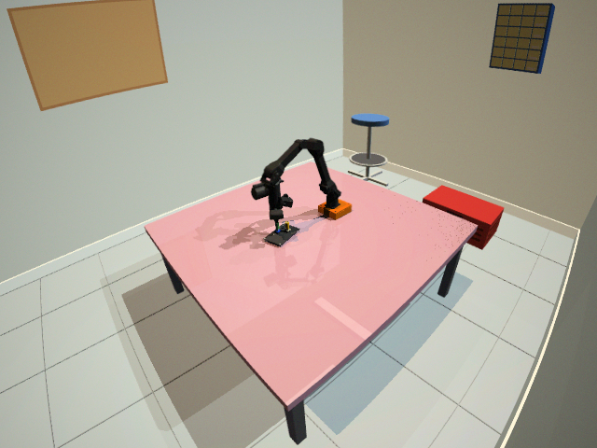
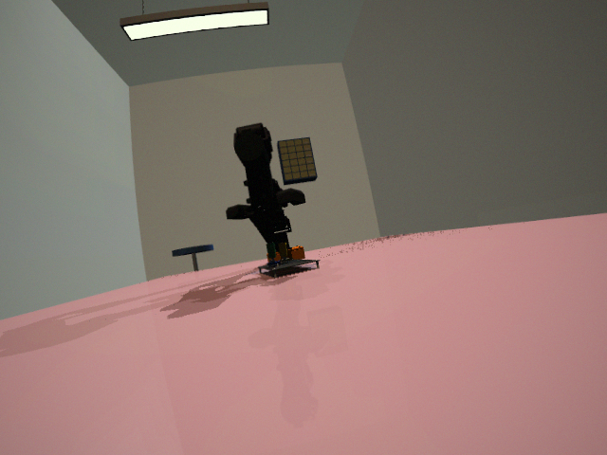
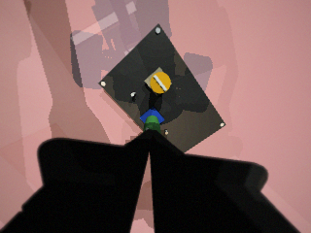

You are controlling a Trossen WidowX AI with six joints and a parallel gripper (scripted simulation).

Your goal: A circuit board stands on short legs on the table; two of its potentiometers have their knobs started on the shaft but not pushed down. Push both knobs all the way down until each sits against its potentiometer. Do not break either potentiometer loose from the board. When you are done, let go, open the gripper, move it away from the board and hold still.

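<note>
Now: the green knob 10 mm below my gripper tip. From my gripper tip the other things lie so: yellow-brown knob 40 mm behind, 30 mm to the left, 20 mm below.
</note>
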